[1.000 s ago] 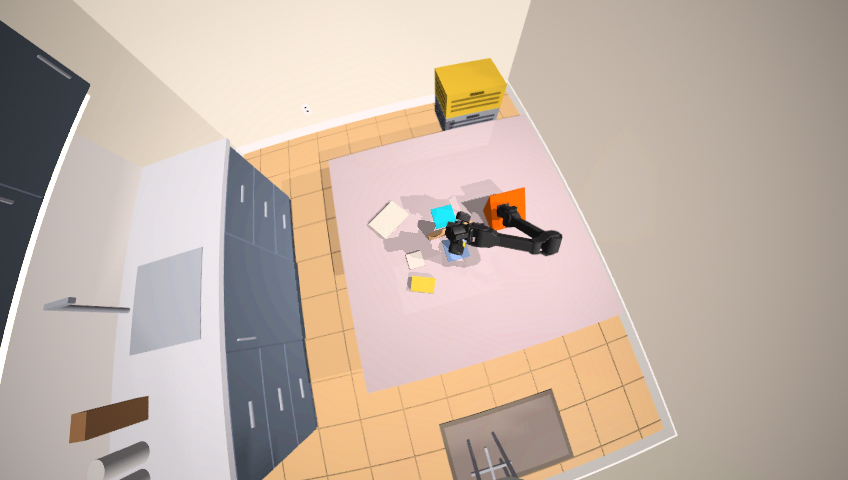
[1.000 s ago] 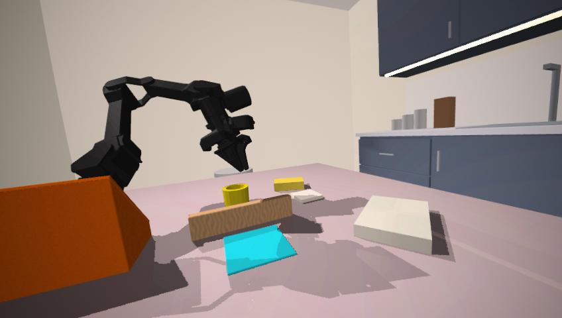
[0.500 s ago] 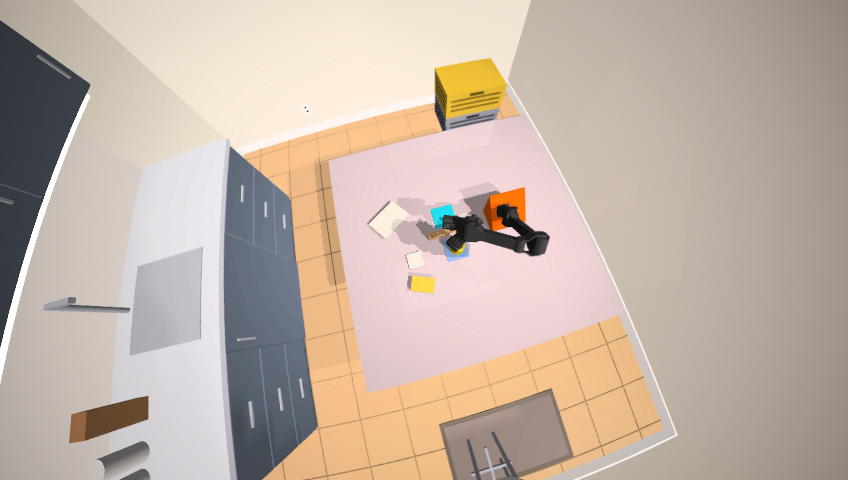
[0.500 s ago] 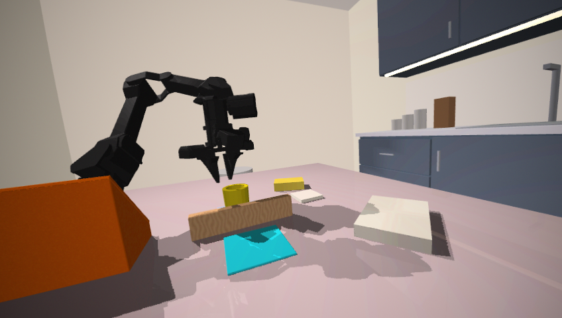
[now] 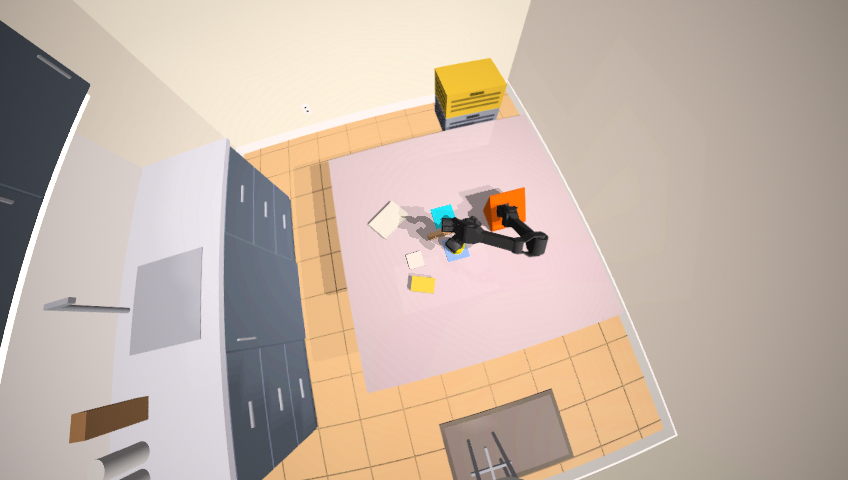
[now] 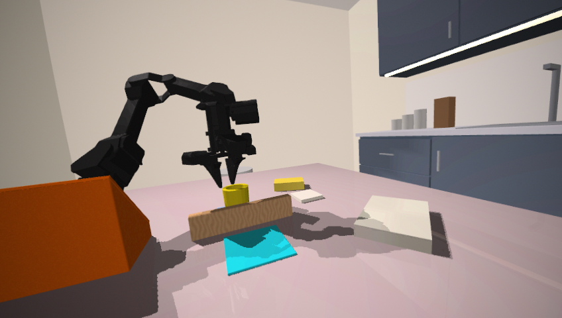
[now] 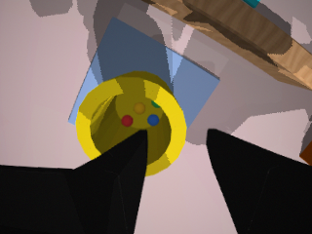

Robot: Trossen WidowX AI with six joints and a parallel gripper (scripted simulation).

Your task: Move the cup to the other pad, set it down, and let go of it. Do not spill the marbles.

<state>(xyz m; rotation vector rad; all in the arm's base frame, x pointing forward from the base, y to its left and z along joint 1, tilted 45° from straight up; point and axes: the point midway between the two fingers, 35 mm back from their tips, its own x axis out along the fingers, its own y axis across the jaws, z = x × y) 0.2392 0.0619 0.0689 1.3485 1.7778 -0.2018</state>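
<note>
The yellow cup is 2 cm ahead of my gripper tip, 2 cm to the left of it and 5 cm below it. From my gripper tip the other things lie so: small white tile (24 cm ahead, 3 cm to the left, 8 cm below); then pale blue pad (2 cm ahead, 2 cm to the left, 9 cm below); then wooden bar (3 cm ahead, 8 cm to the right, 7 cm below).
</note>
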